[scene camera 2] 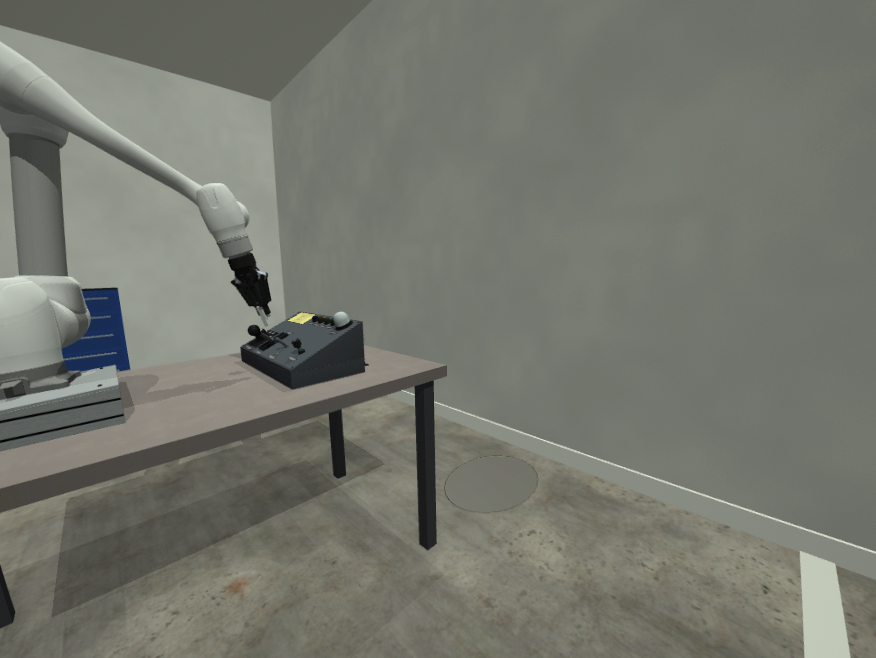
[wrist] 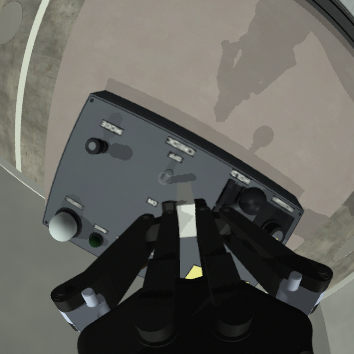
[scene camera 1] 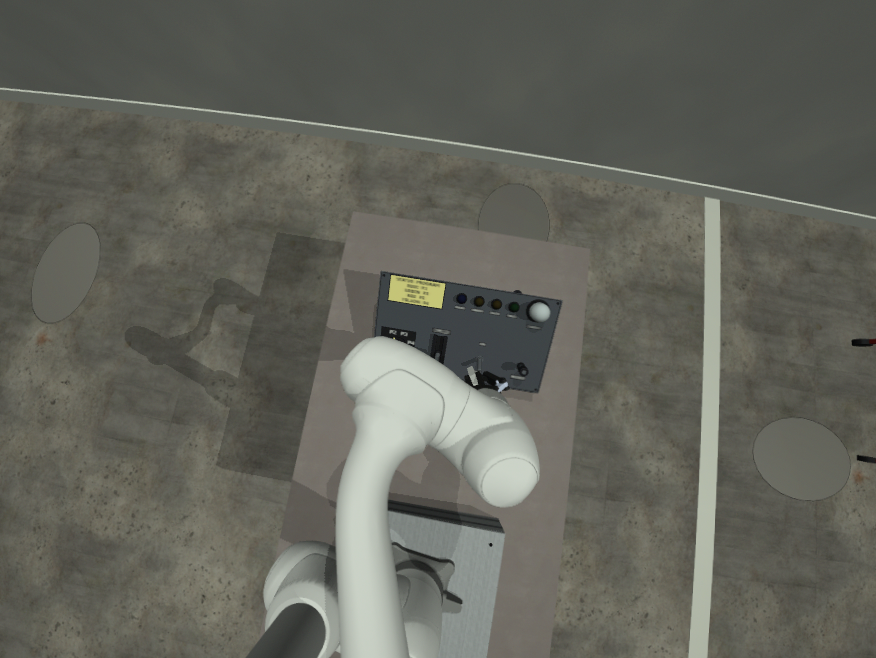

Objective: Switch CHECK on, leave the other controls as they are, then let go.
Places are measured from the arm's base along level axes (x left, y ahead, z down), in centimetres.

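Pixels of known places: gripper, fingertip midpoint: [scene camera 2: 269, 324] [wrist: 184, 194] [scene camera 1: 471, 372]; arm's base, origin of the base link: [scene camera 2: 27, 389] [scene camera 1: 414, 584].
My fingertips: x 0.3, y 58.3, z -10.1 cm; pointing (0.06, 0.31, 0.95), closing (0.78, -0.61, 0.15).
Ahead of a thing's pixels: the offset from my fingertips to its top centre. "spot": to the spot under its first point.
The dark control panel [scene camera 1: 513, 332] [scene camera 2: 332, 359] [wrist: 132, 175] has a sloped face. In the wrist view the small grey CHECK toggle {dx -2.2, dy +2.8, dz +4.3 cm} [wrist: 166, 176] stands between the OFF label {spot: dx -2.3, dy +1.0, dz +9.7 cm} [wrist: 175, 157] and the ON label {spot: dx -1.7, dy +8.7, dz +6.1 cm} [wrist: 151, 201], nearer OFF; its exact tilt is hard to tell. My gripper [scene camera 2: 264, 317] [wrist: 184, 194] is shut and empty, its pale fingertips together over the panel. In the wrist view they appear beside the toggle, toward the HOLD lever; whether they touch the toggle cannot be told. In the scene camera 1 view the fingers partly cover the toggle's area.
The HOLD lever's black ball {dx +9.2, dy -3.3, dz +0.7 cm} [scene camera 2: 254, 330] [wrist: 252, 201] and a rotary knob {dx +21.7, dy +1.3, dz +4.2 cm} [wrist: 274, 229] are on one side of CHECK. The MODE knob {dx -14.1, dy +4.3, dz +3.5 cm} [scene camera 1: 522, 369] [wrist: 95, 146] and a white dome {spot: dx -12.7, dy +19.3, dz -3.5 cm} [scene camera 1: 539, 311] [scene camera 2: 341, 319] [wrist: 64, 226] are on the other. A yellow label {spot: dx +19.9, dy +17.3, dz +1.1 cm} [scene camera 1: 416, 291] [scene camera 2: 300, 318] lies on the panel.
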